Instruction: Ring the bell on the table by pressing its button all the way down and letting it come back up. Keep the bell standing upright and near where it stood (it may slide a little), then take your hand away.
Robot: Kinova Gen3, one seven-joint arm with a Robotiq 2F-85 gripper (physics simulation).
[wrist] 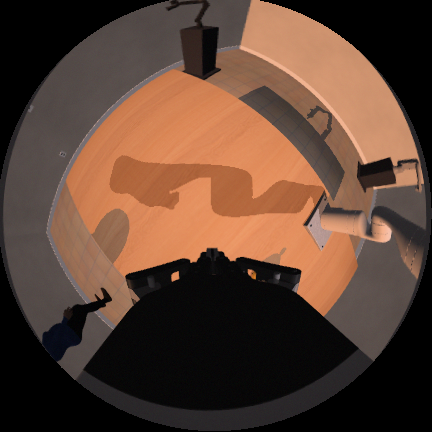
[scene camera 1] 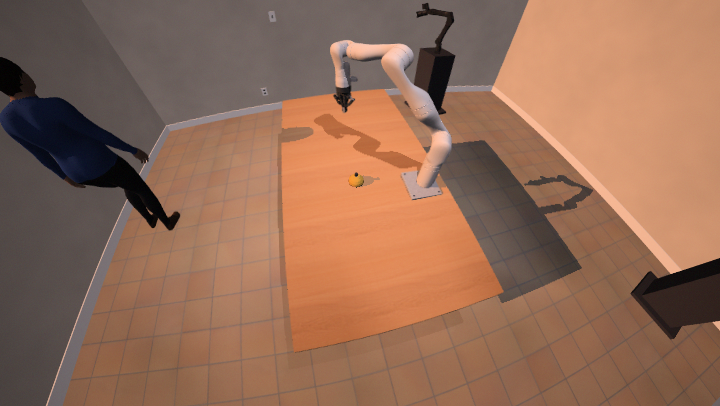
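Seen in the pictures: gripper, fingertip midpoint: (wrist: 211, 254) (scene camera 1: 344, 112); arm's base, link origin: (wrist: 325, 218) (scene camera 1: 424, 181).
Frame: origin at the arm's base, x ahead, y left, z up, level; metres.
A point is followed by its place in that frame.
Observation:
A round yellow bell (scene camera 1: 355, 180) {x 0.362, y -0.132, z 0.023 m} with a small black button (scene camera 1: 355, 174) {x 0.355, y -0.151, z 0.048 m} on top stands upright on the wooden table (scene camera 1: 352, 242) {x 0.506, y 0.183, z -0.016 m} (wrist: 165, 120) {x 0.056, y -0.808, z -0.016 m}, left of the arm's base plate. In the wrist view a small yellow part of the bell (wrist: 253, 274) {x 0.363, y -0.191, z 0.001 m} shows through the right finger linkage; the rest is hidden behind the gripper. My gripper (scene camera 1: 344, 108) {x 0.307, y -0.421, z 0.261 m} (wrist: 211, 254) {x 0.307, y -0.421, z 0.261 m} is shut and empty. It points down, high above the far part of the table, well apart from the bell.
The arm's base plate (scene camera 1: 409, 191) {x 0.116, y 0.030, z -0.001 m} (wrist: 315, 231) {x 0.084, y -0.034, z 0.004 m} is bolted at the table's right side. A person in a blue top (scene camera 1: 63, 138) (wrist: 62, 337) stands left of the table. A black pedestal (scene camera 1: 434, 75) (wrist: 199, 52) with a dark arm stands behind it. Another dark pedestal (scene camera 1: 680, 302) is at the right.

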